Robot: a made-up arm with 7 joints. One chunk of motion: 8 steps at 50 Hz.
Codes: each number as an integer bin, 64 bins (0 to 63) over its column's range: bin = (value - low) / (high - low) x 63, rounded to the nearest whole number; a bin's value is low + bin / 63 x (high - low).
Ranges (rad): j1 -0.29..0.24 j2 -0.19..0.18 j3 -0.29..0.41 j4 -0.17..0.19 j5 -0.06..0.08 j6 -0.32..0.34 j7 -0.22..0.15
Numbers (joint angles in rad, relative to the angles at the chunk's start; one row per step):
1: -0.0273 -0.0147 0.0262 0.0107 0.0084 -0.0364 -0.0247
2: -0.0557 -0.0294 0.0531 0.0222 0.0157 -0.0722 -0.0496
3: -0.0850 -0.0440 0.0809 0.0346 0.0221 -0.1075 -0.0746
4: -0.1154 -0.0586 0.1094 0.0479 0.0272 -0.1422 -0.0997
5: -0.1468 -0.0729 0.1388 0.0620 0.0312 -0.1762 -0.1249
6: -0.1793 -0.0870 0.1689 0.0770 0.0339 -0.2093 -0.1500
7: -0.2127 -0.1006 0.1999 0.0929 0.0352 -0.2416 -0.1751
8: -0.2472 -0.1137 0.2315 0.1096 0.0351 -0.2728 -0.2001
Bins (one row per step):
1: 31 30 28 32 31 27 33
2: 28 27 31 34 34 24 29
3: 24 25 33 36 37 20 25
4: 21 22 36 38 39 17 20
5: 17 20 39 41 41 14 16
6: 13 18 41 43 42 11 12
7: 9 15 44 46 43 7 8
8: 5 13 47 49 43 5 3

